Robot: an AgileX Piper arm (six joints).
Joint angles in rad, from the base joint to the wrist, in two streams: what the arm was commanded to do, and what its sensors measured. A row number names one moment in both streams.
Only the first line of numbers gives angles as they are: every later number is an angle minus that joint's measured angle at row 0.
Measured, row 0:
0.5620 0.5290 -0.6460 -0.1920 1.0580 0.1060
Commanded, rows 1 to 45:
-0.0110 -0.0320 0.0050 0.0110 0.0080 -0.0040
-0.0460 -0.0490 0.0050 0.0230 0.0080 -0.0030
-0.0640 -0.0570 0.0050 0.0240 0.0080 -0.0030
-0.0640 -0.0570 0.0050 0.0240 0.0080 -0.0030
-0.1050 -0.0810 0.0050 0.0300 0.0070 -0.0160
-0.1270 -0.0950 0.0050 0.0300 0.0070 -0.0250
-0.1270 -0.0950 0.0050 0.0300 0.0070 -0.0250
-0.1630 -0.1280 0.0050 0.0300 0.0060 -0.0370
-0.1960 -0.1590 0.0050 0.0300 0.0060 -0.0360
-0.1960 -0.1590 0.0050 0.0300 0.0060 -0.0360
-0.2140 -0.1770 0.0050 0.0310 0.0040 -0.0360
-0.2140 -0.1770 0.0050 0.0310 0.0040 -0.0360
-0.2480 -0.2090 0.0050 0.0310 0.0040 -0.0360
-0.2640 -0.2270 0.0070 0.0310 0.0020 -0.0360
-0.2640 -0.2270 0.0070 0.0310 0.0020 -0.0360
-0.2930 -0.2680 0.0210 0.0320 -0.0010 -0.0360
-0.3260 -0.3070 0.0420 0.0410 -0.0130 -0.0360
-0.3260 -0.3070 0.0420 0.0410 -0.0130 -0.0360
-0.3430 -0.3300 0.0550 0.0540 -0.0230 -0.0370
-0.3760 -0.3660 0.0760 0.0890 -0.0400 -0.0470
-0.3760 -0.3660 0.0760 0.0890 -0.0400 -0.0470
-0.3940 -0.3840 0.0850 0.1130 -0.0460 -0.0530
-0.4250 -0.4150 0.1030 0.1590 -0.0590 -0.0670
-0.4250 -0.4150 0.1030 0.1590 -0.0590 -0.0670
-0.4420 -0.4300 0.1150 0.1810 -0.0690 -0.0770
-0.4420 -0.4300 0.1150 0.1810 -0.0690 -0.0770
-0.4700 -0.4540 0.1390 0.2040 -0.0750 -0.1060
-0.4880 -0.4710 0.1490 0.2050 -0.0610 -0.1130
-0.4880 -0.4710 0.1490 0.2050 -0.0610 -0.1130
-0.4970 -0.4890 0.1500 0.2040 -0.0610 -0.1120
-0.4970 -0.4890 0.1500 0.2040 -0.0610 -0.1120
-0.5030 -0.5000 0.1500 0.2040 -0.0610 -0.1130
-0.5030 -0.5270 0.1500 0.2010 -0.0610 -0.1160
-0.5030 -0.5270 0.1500 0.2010 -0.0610 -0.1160
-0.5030 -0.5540 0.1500 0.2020 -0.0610 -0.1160
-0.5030 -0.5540 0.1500 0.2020 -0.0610 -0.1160
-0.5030 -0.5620 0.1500 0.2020 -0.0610 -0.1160
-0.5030 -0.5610 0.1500 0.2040 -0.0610 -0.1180
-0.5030 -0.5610 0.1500 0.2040 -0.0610 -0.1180
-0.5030 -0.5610 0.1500 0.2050 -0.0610 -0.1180
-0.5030 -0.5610 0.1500 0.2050 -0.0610 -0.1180
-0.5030 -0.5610 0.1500 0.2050 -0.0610 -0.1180
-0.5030 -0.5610 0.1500 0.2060 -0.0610 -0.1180
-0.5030 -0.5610 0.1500 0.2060 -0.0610 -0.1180
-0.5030 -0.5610 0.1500 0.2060 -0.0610 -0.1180
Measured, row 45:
-0.4940 -0.5330 0.1480 0.2000 -0.0550 -0.1060
